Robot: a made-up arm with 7 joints.
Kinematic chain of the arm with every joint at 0, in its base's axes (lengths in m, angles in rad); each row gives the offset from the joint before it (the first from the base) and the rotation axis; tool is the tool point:
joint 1: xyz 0 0 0.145 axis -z
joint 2: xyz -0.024 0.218 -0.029 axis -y
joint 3: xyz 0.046 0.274 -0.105 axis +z
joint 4: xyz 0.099 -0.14 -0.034 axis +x
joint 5: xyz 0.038 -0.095 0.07 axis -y
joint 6: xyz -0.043 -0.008 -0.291 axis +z
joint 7: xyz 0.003 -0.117 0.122 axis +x
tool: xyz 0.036 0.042 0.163
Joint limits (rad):
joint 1: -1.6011..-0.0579
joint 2: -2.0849..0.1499
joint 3: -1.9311..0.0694
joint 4: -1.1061..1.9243
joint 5: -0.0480..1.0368
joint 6: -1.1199..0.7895
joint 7: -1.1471..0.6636
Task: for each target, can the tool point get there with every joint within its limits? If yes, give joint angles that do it. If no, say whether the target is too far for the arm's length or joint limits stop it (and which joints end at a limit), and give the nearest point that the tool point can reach.
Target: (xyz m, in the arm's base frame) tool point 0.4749 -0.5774 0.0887
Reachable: no: joint limits stop it (at a limit: joint 1, joint 5, joint 7) | nearest point -0.0588 -0.3279 0.1015 | short by 0.589 m
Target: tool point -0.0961 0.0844 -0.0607
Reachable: yes | joints -0.3019 -0.5154 -0.3844 0.5299 0.6819 0.1585 0.1911
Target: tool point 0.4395 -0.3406 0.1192
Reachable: no: joint limits stop it (at a limit: joint 1, joint 7) | nearest point -0.0317 -0.2463 0.1181 | short by 0.481 m
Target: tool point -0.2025 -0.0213 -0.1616
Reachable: yes | joints -1.3947 -0.4426 -0.3656 1.1989 0.9398 0.1221 -0.0715
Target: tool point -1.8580 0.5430 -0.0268
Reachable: no: too far | nearest point -0.7330 0.2142 0.0618 | short by 1.175 m
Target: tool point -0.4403 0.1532 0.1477
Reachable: yes | joints -0.5834 -0.4254 -1.7060 0.0790 0.5932 0.5552 -0.1133
